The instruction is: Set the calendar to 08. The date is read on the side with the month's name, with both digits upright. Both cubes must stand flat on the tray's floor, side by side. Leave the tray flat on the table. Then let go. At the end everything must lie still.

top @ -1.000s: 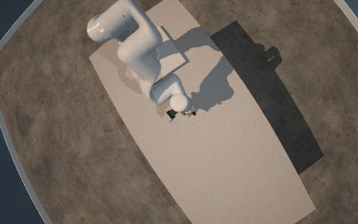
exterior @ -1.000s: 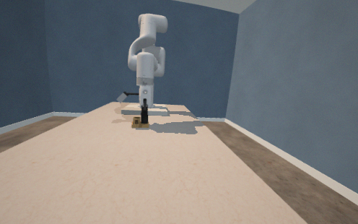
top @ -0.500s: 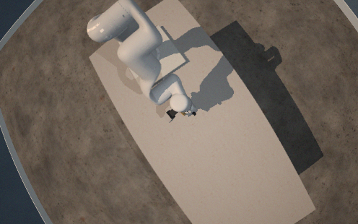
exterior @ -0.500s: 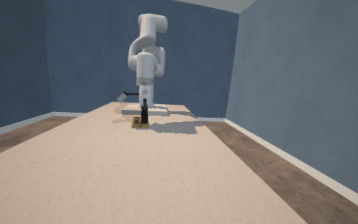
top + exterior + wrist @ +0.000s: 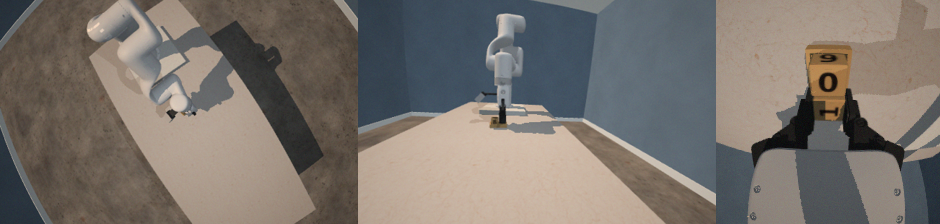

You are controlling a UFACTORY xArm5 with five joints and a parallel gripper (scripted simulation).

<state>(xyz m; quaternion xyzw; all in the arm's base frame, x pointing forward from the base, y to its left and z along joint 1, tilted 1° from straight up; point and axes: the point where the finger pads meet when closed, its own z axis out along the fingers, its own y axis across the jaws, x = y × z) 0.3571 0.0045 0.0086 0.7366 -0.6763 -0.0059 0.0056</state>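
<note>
My hand is 2 cm to the left of the wooden calendar tray and 3 cm above it.
</note>
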